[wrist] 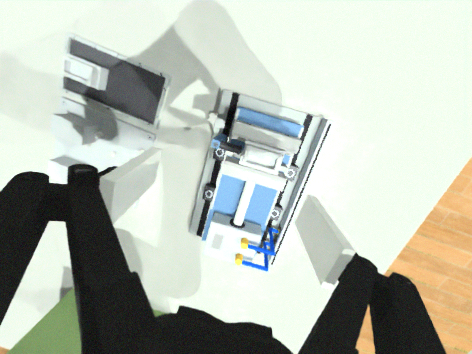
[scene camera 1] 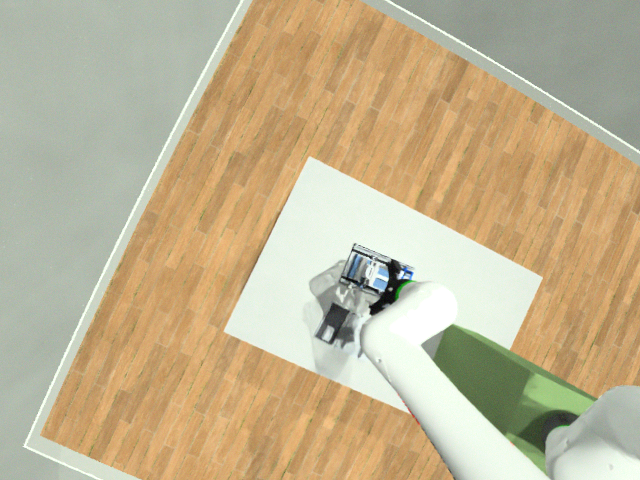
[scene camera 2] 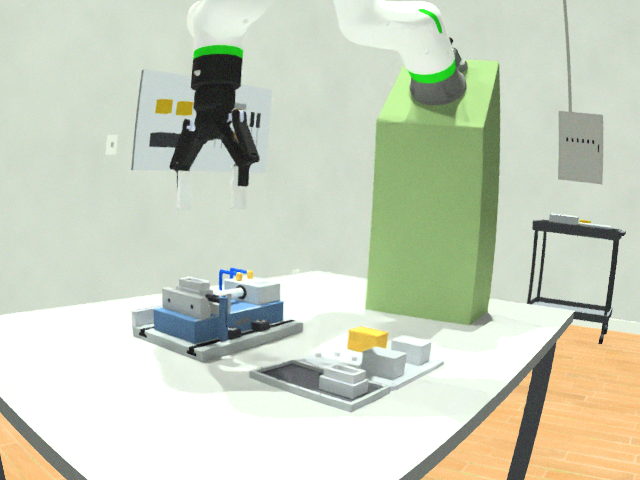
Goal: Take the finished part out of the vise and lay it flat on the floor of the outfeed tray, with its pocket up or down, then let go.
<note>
I see my gripper (scene camera 2: pixel 209 209), a yellow block (scene camera 2: pixel 359 339) and a light plate (scene camera 2: pixel 412 372).
My gripper also shows in the wrist view (wrist: pixel 232 188). The light plate shows as well in the wrist view (wrist: pixel 125 139). The wrist view does not show the yellow block, which is hidden by my gripper.
</note>
